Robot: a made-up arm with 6 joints.
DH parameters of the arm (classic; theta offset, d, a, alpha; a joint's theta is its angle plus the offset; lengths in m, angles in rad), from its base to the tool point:
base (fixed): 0 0.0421 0 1.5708
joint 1: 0 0.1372 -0.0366 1.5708
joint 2: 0 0.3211 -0.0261 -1.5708
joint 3: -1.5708 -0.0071 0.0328 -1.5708
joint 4: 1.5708 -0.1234 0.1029 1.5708
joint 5: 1.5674 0 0.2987 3.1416
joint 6: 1.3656 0 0.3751 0
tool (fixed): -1.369 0.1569 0 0
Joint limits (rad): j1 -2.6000..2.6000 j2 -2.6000..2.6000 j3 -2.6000..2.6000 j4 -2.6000..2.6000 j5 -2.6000..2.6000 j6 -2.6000..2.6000
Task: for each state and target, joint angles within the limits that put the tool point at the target. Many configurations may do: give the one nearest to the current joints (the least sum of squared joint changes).
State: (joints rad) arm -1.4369 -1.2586 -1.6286 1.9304 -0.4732 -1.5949
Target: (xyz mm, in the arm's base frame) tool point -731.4 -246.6 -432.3
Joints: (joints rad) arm -1.1870 -1.2173 -1.7371 2.0437 -0.3824 -1.7669
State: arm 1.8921 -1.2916 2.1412 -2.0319 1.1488 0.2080
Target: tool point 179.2 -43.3 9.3
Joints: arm 2.3553 -1.2580 1.8170 -1.9541 1.4924 0.8094
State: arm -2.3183 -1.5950 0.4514 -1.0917 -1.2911 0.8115
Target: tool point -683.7 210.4 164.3
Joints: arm -1.6228 -1.1610 1.2772 -1.5188 -0.7015 0.8093
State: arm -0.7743 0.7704 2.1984 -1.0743 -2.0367 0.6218
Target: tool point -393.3 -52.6 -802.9
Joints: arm -0.7375 0.6169 1.7985 -0.9357 -2.0812 0.1489
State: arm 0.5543 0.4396 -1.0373 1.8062 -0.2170 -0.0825
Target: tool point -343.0 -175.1 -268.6
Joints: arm 0.8308 1.1011 -0.3959 2.1614 -0.8394 0.4843
